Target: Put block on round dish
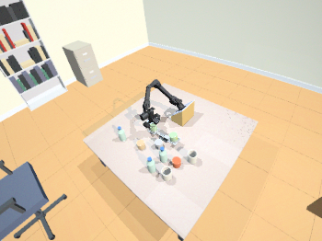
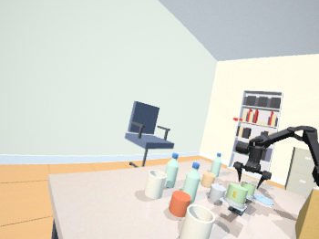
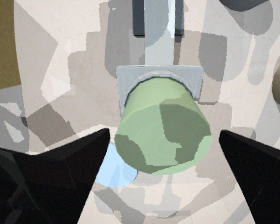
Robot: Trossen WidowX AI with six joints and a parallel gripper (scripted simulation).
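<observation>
Now: the block 40 mm below my gripper tip. Round my gripper tip: tan cup: 220 mm ahead, 40 mm below, 30 mm to the left; light blue round dish: 100 mm to the right, 100 mm behind, 80 mm below; grey cup: 140 mm to the left, 140 mm ahead, 40 mm below.
</observation>
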